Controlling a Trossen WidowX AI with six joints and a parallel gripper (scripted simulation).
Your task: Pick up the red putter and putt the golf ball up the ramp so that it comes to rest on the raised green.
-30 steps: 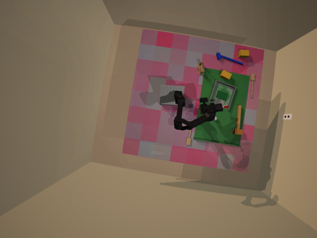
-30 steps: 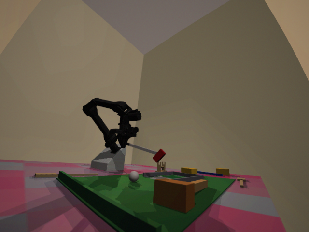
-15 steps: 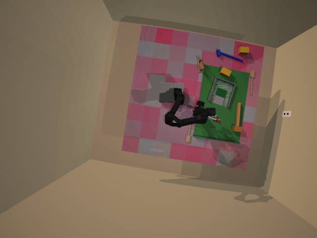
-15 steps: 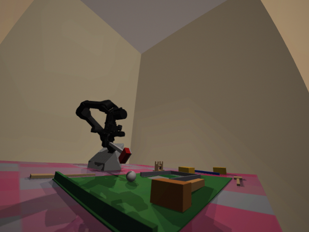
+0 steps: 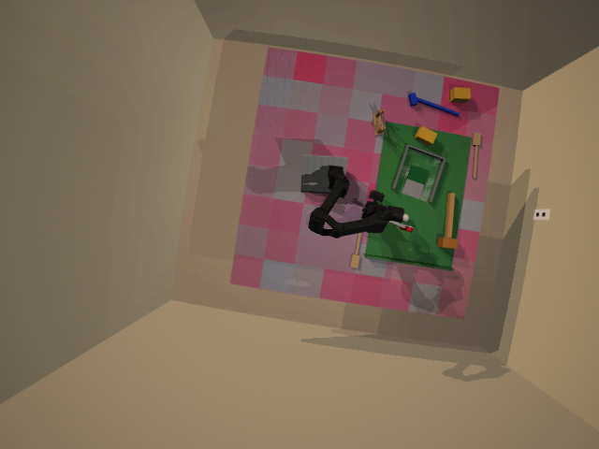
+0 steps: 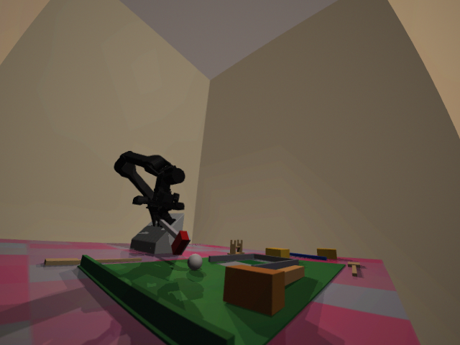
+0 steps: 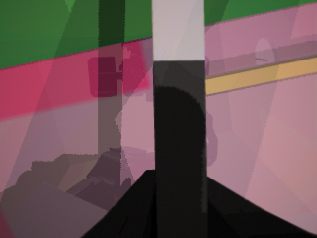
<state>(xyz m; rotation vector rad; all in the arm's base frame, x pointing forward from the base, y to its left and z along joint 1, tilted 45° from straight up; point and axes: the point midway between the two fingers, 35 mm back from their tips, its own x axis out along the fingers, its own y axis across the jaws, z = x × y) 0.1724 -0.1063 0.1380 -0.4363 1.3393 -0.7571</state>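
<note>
My gripper tip is now 12 cm short of the red putter, 3 cm to the left of it and 1 cm above it. Round my gripper tip: green mat: 30 cm ahead, 12 cm to the left, 11 cm below; then grey frame: 28 cm ahead, 26 cm to the left, 11 cm below; then white golf ball: 23 cm ahead, 9 cm below.
</note>
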